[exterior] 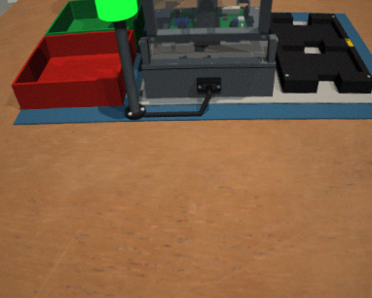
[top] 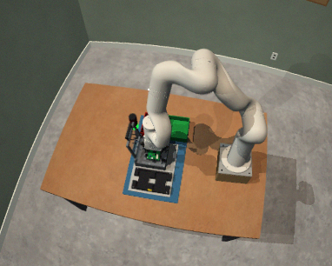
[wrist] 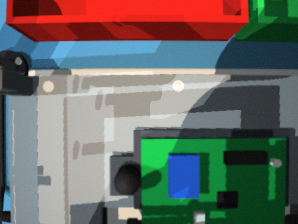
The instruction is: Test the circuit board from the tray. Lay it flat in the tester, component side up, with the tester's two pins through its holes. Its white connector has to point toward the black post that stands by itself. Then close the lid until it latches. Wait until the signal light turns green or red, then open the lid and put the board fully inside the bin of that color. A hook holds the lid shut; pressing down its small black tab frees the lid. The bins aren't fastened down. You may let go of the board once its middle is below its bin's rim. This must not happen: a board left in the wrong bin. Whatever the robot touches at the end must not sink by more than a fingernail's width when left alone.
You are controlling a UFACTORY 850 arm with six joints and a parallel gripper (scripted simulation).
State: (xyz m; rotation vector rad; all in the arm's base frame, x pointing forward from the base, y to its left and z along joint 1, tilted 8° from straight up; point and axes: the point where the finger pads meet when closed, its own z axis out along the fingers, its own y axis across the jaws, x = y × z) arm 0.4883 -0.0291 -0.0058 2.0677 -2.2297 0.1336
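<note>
My gripper is now 10 mm above the green circuit board. From my hand the other things lie so: green bin: 120 mm behind, 190 mm to the right, 70 mm below; lid: 120 mm ahead, 10 mm to the right, 100 mm above; red bin: 30 mm ahead, 200 mm to the right, 70 mm below.
</note>
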